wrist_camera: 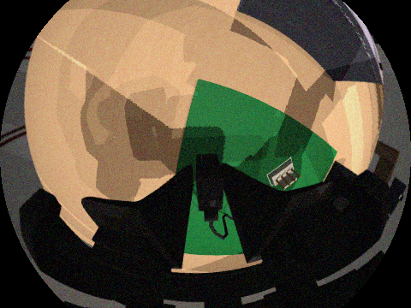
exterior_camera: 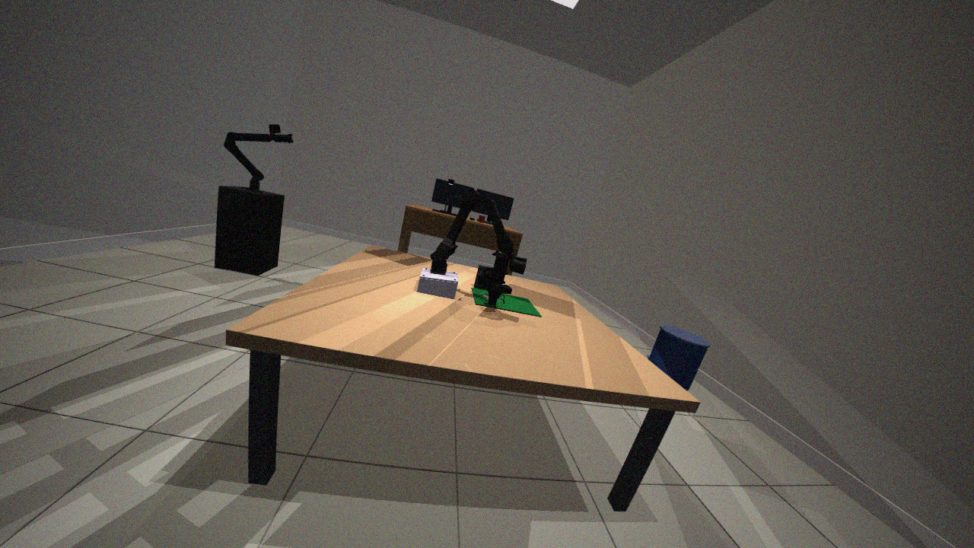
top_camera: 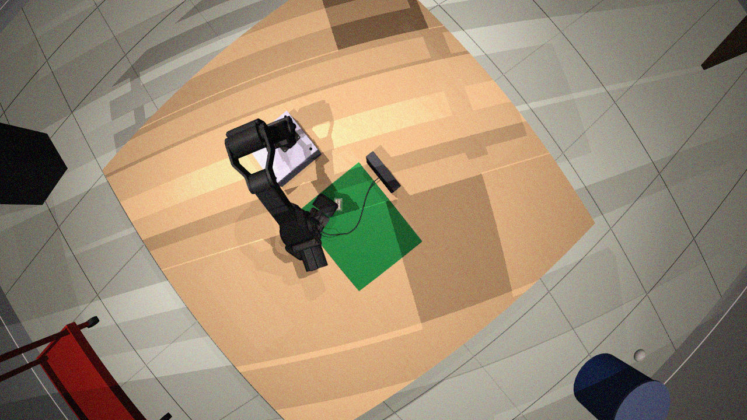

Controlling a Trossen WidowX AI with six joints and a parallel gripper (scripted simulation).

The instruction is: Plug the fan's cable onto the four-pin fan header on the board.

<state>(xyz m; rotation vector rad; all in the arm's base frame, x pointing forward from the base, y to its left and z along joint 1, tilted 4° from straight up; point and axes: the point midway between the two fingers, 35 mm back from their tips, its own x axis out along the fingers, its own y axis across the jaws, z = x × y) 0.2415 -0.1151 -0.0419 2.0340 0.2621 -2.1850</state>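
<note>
My gripper tip is 9 cm to the right of the pale fan header and 2 cm above it. The rest, counted from my gripper tip: dark plug 1 cm ahead, 1 cm above; then green board 9 cm ahead, 9 cm to the left, 3 cm below; then dark fan 2 cm ahead, 24 cm to the left, 4 cm above.
</note>
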